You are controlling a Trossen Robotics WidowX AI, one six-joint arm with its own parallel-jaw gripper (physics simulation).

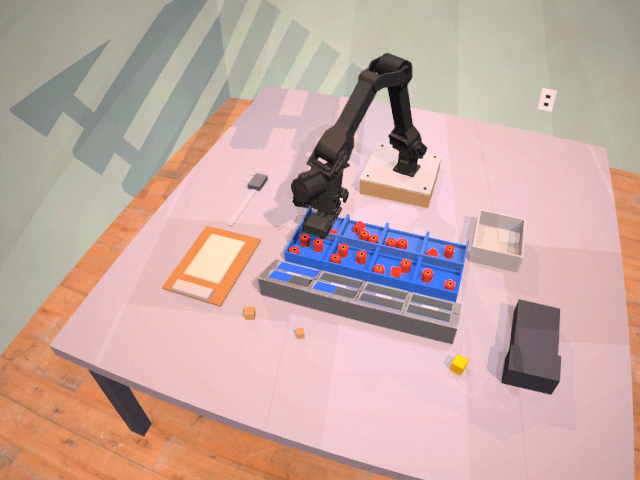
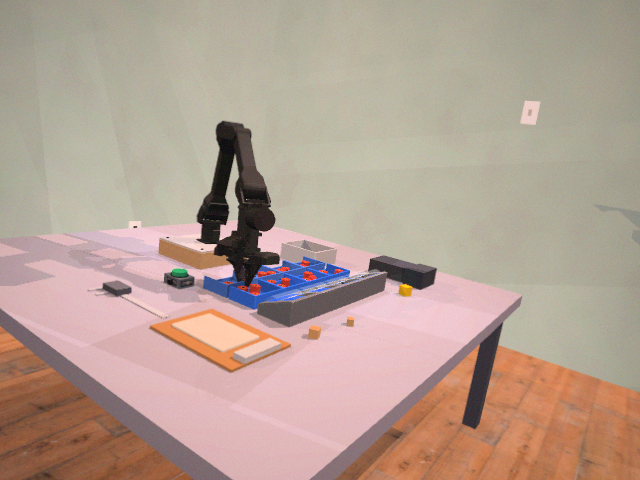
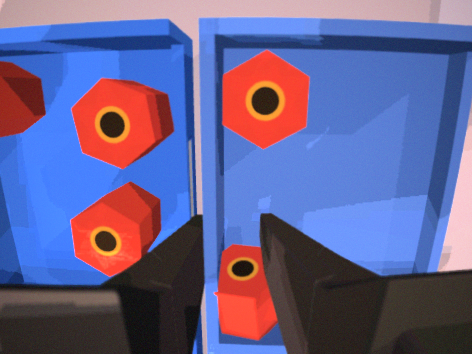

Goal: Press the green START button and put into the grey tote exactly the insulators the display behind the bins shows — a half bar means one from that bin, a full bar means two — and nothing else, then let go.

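My gripper (image 3: 233, 225) (image 1: 318, 230) (image 2: 247, 281) reaches down into the left end of the blue bins (image 1: 404, 285) (image 2: 223, 288) (image 3: 206, 105). It is shut on a red hexagonal insulator (image 3: 241, 281), gripped between the two dark fingers. Another insulator (image 3: 265, 100) stands in the same bin, and two insulators (image 3: 115, 123) (image 3: 108, 235) are in the bin to its left. The grey display (image 1: 356, 305) (image 2: 318, 300) in front of the bins shows blue bars at its left end. The grey tote (image 1: 499, 259) (image 2: 304, 252) stands at the right end of the bins. The green START button (image 2: 179, 272) sits left of the bins.
An orange board (image 1: 175, 281) (image 2: 199, 348) lies left of the display. A dark box (image 1: 534, 348) (image 2: 404, 271), a yellow cube (image 1: 459, 364) (image 2: 405, 290) and two tan cubes (image 1: 249, 312) (image 1: 299, 332) lie on the table. A grey tool (image 1: 257, 181) lies at the back left.
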